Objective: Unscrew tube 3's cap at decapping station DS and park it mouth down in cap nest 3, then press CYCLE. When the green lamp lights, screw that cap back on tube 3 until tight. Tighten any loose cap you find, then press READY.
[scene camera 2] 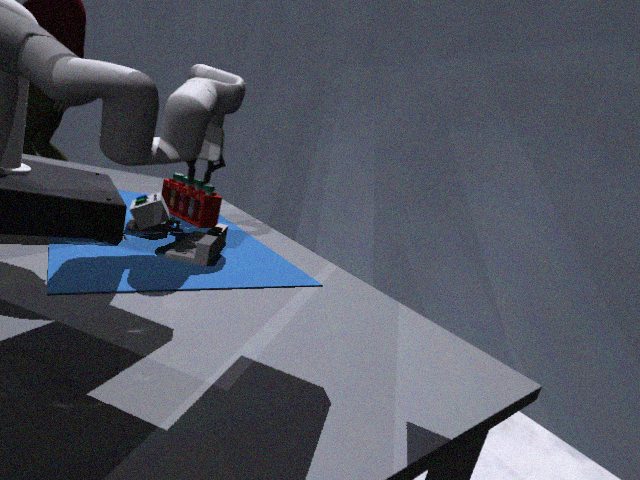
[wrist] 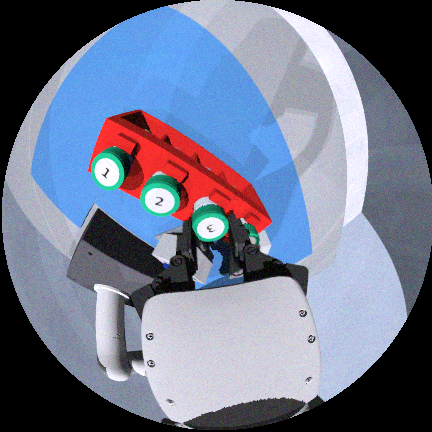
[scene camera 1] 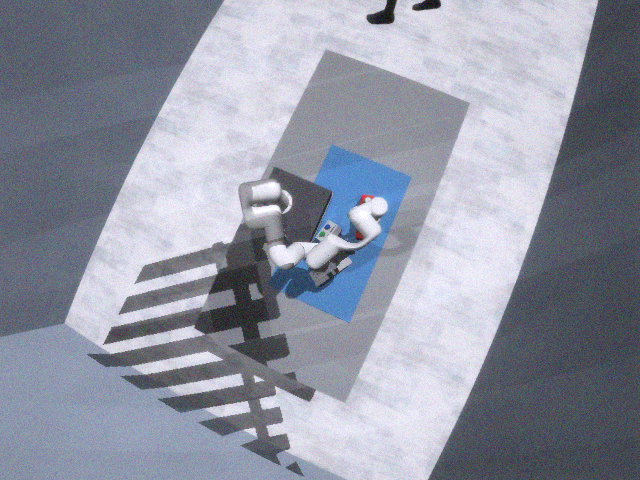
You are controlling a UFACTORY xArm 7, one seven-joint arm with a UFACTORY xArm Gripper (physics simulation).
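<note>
My gripper is shut on the green cap of tube 3, one finger on each side. A pale stretch of the tube shows under this cap, above the red rack. Cap 1 and cap 2 sit on their tubes in the rack. Another green cap is partly hidden behind the right finger in the wrist view. A white box has a blue button and a green button; their labels cannot be read. The state of the green lamp cannot be told.
A grey block stands near the rack and button box, on the blue mat. A dark base block borders the mat. The arm covers part of the rack in scene camera 1.
</note>
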